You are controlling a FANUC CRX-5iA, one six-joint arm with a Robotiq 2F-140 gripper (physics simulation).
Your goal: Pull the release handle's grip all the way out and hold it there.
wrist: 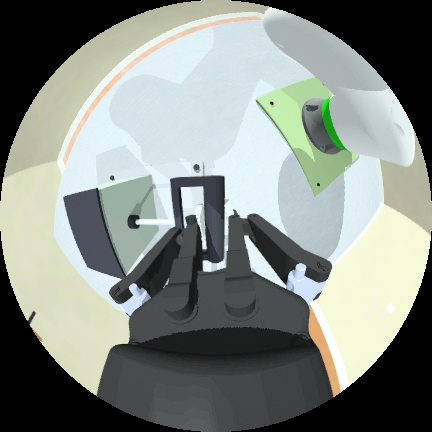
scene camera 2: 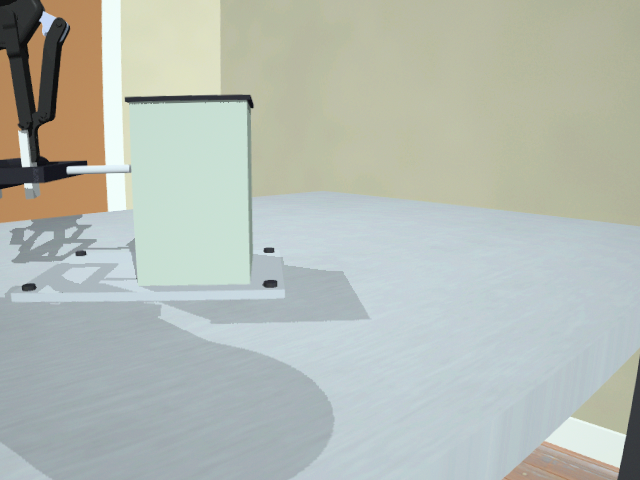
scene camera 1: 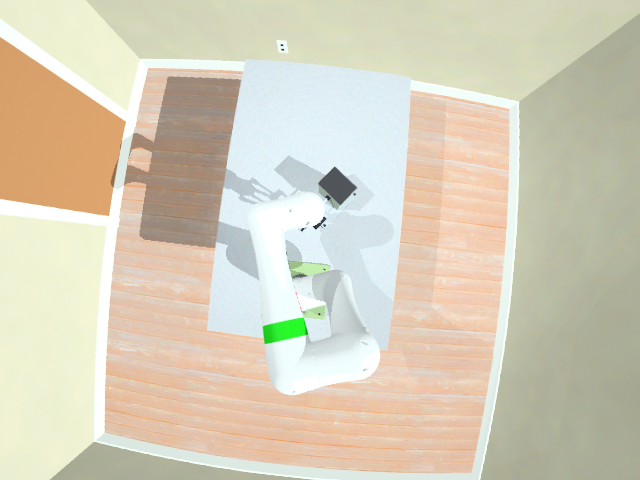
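Note:
The release handle is a dark rectangular frame with a thick outer grip bar, on a white rod that runs into the side of a pale green housing. A clear length of rod shows between the housing and the dark frame. The housing's dark lid shows from above. My gripper is shut on the grip bar, one finger inside the frame and one outside. In scene camera 2 it is partly cut off at the left edge; in scene camera 1 the arm mostly hides it.
The housing stands on a bolted plate on the pale table. My arm reaches over the table from its green base plate. A wall stands behind the table's far edge.

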